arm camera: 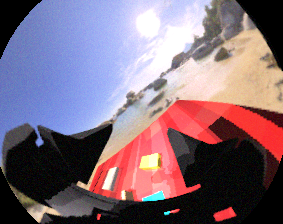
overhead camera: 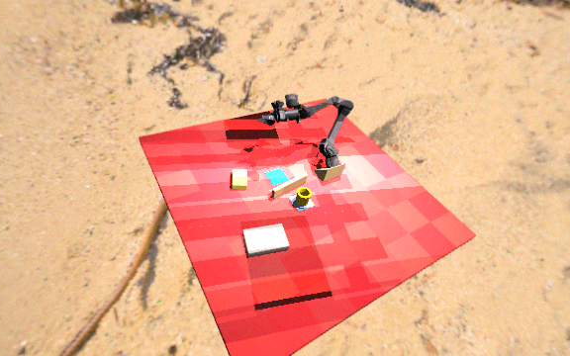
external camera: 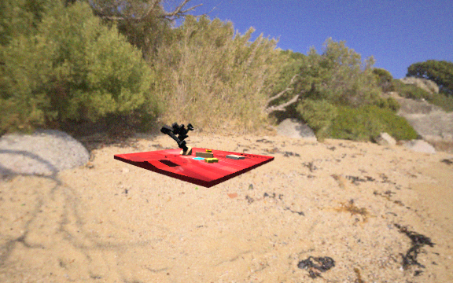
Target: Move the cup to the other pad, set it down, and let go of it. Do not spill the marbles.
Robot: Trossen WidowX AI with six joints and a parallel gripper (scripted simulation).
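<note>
My gripper tip is now 36 cm to the right of the cup, 23 cm above it and 12 cm past it. The rest, counted from my gripper tip: tan bar: 26 cm to the left, 25 cm below, 9 cm behind; pale blue pad: 36 cm to the left, 28 cm below, 12 cm behind; cyan pad: 28 cm below, 16 cm to the left, 7 cm behind.
</note>
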